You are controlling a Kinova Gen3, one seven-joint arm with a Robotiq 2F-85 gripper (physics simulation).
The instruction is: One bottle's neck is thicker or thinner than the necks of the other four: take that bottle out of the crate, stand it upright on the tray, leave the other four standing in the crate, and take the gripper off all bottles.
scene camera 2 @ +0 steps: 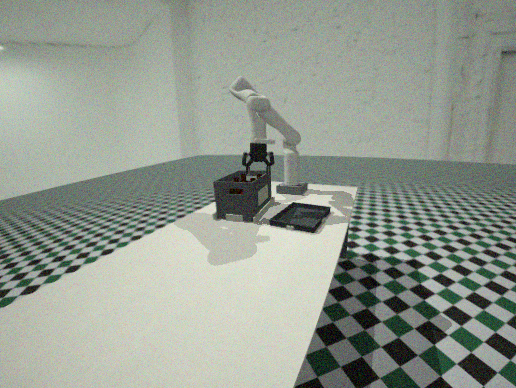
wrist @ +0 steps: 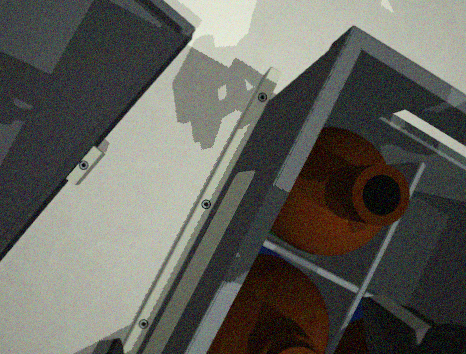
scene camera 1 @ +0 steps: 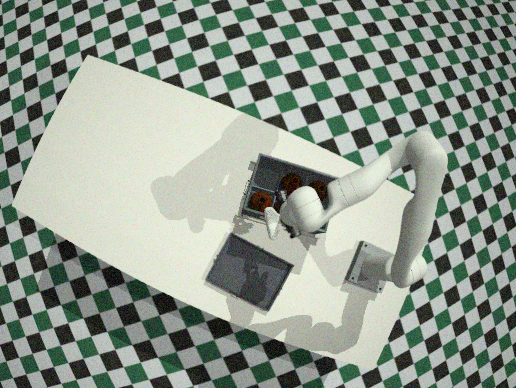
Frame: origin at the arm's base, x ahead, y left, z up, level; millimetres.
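Seen in the pictures: gripper, between the fingertips: point(scene camera 2: 258, 174) point(wrist: 247, 344); arm's base, origin of its link: point(scene camera 2: 291, 184) point(scene camera 1: 372, 266).
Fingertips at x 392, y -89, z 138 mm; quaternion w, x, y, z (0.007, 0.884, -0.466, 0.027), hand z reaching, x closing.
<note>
Pixels of each thing's middle, then the offset from my fingertips to it. "*": a spot on its surface instead. Level surfaces: height alone.
- dark crate, middle of its body: point(scene camera 1: 288, 196) point(scene camera 2: 245, 193) dz -96, dx -14, dy -76 mm
- dark tray, a spot on its surface: point(wrist: 75, 100) * dz -179, dx +61, dy +141 mm
- pale strip, a spot on its surface: point(wrist: 206, 204) * dz -154, dx +35, dy +22 mm
- thin divider, middle of its body: point(wrist: 279, 247) dz -133, dx +31, dy -33 mm
- white table, height of its surface: dz -184 mm
The dark crate point(scene camera 1: 256, 167) point(scene camera 2: 232, 206) point(wrist: 325, 110) holds brown bottles in divided cells. In scene camera 1, one bottle point(scene camera 1: 260, 201) point(wrist: 330, 200) stands in the tray-side corner; two more bottles point(scene camera 1: 291, 183) point(scene camera 1: 318, 190) show in the far row. In the wrist view another bottle point(wrist: 295, 290) stands beside the corner one, its neck cut off by the lower edge. My gripper point(scene camera 2: 258, 172) point(wrist: 260, 345) is open, pointing down low at the crate's top, fingers on either side of that neck. The arm hides part of the crate. The dark tray point(scene camera 1: 225, 260) point(scene camera 2: 300, 216) point(wrist: 75, 100) holds no bottle.
A pale strip point(wrist: 206, 204) with screws runs along the crate's tray-side base. A thin divider point(wrist: 315, 270) separates the two nearest bottles in the wrist view. The crate walls rise around the bottles. The robot's base point(scene camera 1: 370, 267) point(scene camera 2: 292, 188) stands on the white table point(scene camera 1: 115, 145) beyond the tray.
</note>
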